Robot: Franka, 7 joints.
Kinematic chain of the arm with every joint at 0, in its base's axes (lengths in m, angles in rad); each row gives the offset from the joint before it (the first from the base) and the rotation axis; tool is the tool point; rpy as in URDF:
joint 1: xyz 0 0 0.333 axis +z
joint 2: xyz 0 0 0 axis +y
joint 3: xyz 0 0 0.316 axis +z
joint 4: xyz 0.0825 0 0 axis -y
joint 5: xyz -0.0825 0 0.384 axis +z
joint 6: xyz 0 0 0 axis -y
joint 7: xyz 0.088 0 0 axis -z
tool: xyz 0 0 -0.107 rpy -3.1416 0 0
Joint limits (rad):
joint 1: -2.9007..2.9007
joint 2: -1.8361..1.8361
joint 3: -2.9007..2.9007
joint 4: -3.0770..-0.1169
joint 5: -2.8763..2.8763
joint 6: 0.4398..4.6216
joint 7: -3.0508..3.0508
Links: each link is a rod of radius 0.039 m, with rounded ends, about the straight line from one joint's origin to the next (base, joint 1, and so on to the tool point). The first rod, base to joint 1, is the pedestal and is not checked.
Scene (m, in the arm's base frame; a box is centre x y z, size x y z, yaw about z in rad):
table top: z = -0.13
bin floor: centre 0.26 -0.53 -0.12 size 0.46 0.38 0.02 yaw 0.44
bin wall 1: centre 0.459 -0.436 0 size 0.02 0.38 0.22 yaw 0.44
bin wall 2: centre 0.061 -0.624 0 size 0.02 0.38 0.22 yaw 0.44
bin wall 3: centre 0.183 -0.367 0 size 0.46 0.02 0.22 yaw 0.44
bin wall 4: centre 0.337 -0.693 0 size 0.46 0.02 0.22 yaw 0.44
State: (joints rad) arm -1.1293 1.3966 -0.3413 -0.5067 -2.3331 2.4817 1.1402
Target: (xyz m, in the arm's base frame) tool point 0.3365 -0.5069 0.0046
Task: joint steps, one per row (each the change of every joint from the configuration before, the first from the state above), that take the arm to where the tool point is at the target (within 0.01 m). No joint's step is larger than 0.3 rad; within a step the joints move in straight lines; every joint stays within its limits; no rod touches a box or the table.
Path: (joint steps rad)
1: 0.0517 -0.2014 0.0402 -0.2946 -0.0419 0.2066 0.0000
2: 0.0518 -0.2014 0.0403 -0.2945 -0.0419 0.2066 0.0000
3: 0.0517 -0.2014 0.0402 -0.2946 -0.0419 0.2067 0.0000
4: 0.0517 -0.2013 0.0402 -0.2946 -0.0420 0.2066 0.0000
5: 0.0025 0.2428 0.0108 0.0993 0.0249 -0.1203 0.0000
6: 0.0025 0.2429 0.0107 0.0992 0.0249 -0.1203 0.0000

